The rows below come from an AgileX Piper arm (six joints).
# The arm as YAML. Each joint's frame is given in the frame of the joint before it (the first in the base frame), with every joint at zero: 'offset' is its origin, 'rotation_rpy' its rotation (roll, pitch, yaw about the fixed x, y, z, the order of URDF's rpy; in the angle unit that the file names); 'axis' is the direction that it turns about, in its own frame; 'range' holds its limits. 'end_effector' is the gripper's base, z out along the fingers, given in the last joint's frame.
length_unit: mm
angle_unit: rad
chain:
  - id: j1
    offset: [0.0, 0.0, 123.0]
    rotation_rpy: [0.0, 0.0, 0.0]
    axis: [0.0, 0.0, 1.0]
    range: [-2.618, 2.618]
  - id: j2
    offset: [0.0, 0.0, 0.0]
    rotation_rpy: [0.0, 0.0, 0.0]
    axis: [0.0, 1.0, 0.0]
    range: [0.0, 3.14]
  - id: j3
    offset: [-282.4, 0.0, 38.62]
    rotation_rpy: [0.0, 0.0, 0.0]
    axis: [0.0, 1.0, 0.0]
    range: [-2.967, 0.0]
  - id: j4
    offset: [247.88, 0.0, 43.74]
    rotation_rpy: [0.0, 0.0, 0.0]
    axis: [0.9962, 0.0, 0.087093]
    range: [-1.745, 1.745]
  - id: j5
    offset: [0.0, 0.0, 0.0]
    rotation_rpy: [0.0, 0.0, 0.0]
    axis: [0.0, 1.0, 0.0]
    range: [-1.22, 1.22]
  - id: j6
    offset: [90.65, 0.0, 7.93]
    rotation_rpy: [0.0, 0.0, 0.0]
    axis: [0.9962, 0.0, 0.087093]
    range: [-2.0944, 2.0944]
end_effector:
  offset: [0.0, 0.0, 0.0]
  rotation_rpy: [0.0, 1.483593, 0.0]
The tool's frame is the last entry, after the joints.
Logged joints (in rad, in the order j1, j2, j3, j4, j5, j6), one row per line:
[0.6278 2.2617 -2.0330 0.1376 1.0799 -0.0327]
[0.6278 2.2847 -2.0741 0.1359 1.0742 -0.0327]
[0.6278 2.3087 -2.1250 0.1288 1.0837 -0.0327]
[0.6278 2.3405 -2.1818 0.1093 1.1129 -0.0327]
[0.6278 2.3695 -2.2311 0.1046 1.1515 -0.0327]
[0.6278 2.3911 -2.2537 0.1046 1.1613 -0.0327]
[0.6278 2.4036 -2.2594 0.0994 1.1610 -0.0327]
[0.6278 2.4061 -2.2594 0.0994 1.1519 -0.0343]
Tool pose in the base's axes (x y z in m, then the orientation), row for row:
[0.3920 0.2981 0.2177 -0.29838 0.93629 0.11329 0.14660]
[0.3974 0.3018 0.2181 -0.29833 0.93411 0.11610 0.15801]
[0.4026 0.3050 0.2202 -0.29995 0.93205 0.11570 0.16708]
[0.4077 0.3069 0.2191 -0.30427 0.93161 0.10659 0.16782]
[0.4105 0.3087 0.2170 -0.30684 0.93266 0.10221 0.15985]
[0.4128 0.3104 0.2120 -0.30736 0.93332 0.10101 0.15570]
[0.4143 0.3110 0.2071 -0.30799 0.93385 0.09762 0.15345]
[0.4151 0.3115 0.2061 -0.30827 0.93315 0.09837 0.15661]
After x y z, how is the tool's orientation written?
As a quaternion, x y z w.
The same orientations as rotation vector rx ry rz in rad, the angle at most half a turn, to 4 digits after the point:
[-0.8589 2.6951 0.3261]
[-0.8533 2.6717 0.3321]
[-0.8536 2.6525 0.3293]
[-0.8656 2.6501 0.3032]
[-0.8767 2.6648 0.2920]
[-0.8802 2.6729 0.2893]
[-0.8831 2.6777 0.2799]
[-0.8824 2.6710 0.2816]

